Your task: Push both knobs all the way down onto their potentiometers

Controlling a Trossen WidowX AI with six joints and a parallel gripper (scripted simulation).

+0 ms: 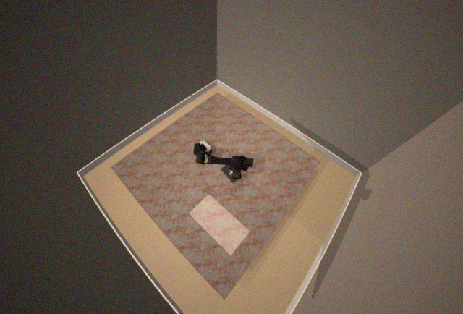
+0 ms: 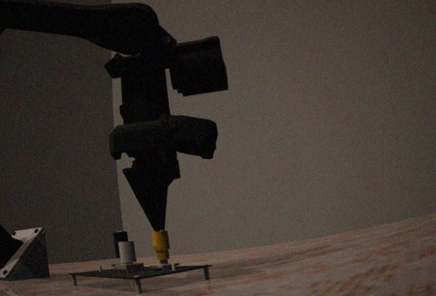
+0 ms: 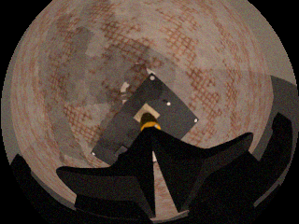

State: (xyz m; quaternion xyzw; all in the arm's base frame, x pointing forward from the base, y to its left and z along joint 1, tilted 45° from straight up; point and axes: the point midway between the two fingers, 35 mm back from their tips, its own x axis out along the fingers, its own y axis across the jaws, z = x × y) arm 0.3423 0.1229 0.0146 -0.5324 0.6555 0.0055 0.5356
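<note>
The yellow knob lies 10 mm below my gripper tip. The rest, counted from my gripper tip: black knob: 70 mm behind, 10 mm to the right, 10 mm below.
</note>
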